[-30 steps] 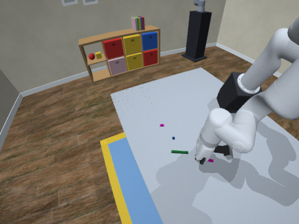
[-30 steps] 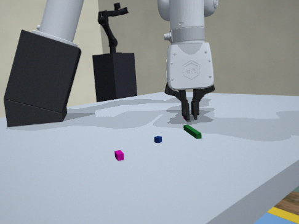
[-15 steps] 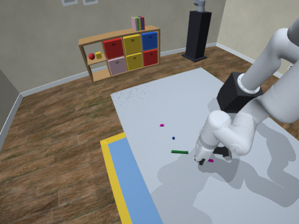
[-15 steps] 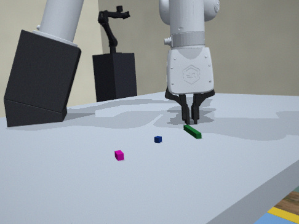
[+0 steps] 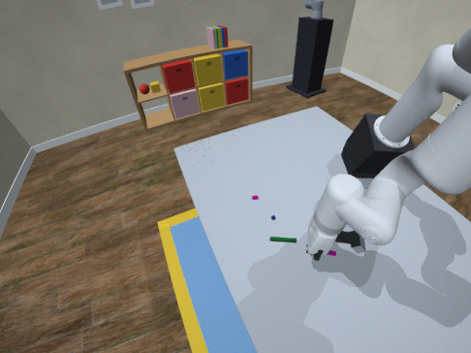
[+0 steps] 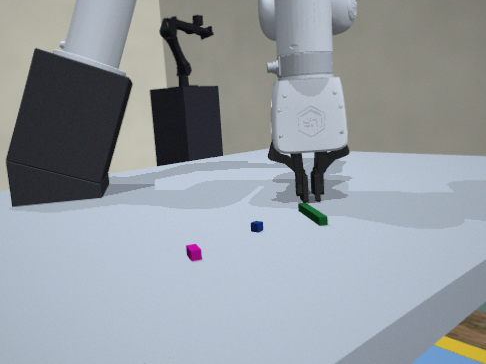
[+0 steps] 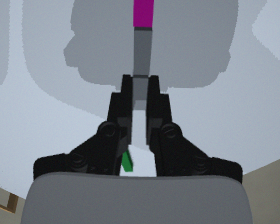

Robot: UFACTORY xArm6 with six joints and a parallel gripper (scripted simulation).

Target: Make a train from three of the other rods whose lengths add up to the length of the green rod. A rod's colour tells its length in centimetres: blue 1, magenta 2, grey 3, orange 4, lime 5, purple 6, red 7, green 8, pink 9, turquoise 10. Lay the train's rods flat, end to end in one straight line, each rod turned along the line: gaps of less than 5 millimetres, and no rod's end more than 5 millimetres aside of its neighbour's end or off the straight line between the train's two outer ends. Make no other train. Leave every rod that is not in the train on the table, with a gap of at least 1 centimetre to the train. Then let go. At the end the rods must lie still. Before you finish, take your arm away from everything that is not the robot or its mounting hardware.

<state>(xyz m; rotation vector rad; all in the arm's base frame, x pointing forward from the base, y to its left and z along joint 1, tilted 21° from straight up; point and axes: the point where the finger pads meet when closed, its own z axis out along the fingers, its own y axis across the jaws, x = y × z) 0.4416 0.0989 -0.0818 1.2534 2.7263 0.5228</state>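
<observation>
Right now the green rod is 50 mm ahead of my hand, 80 mm to the right of it and 20 mm below it. From my hand the other things lie so: blue rod (20 mm ahead, 150 mm to the right, 20 mm below).
</observation>
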